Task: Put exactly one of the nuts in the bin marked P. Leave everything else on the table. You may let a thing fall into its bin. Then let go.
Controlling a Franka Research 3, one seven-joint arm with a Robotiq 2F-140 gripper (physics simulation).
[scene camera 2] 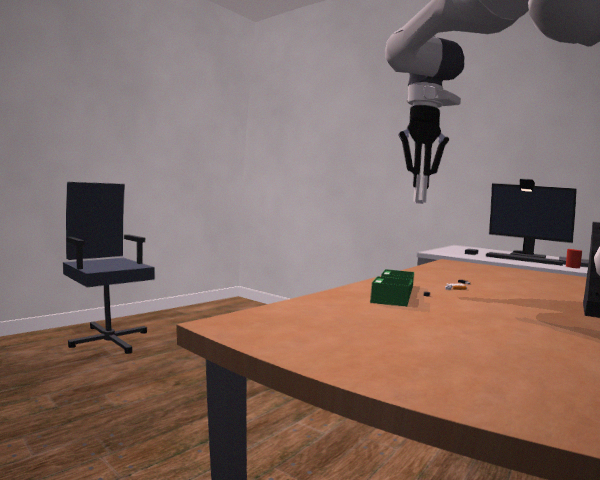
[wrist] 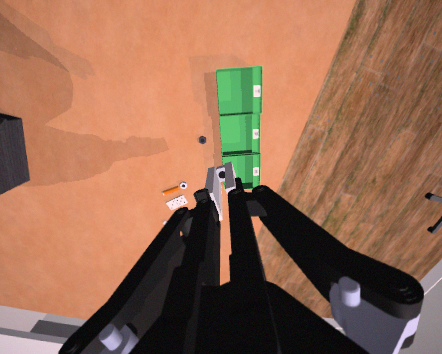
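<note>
My gripper is shut on a small light nut with a dark hole, high above the table. In the wrist view the nut shows over the edge of the nearest green bin. The bin marked P is the middle one of three joined green bins, just beyond it in that view; its letter is hardly legible now. A dark nut lies on the table beside the bins. The held nut does not show clearly in the scene view.
The far green bin stands beyond the middle one. An orange stick, a white ring-like piece and a dotted white tile lie on the table. A dark box stands at the side.
</note>
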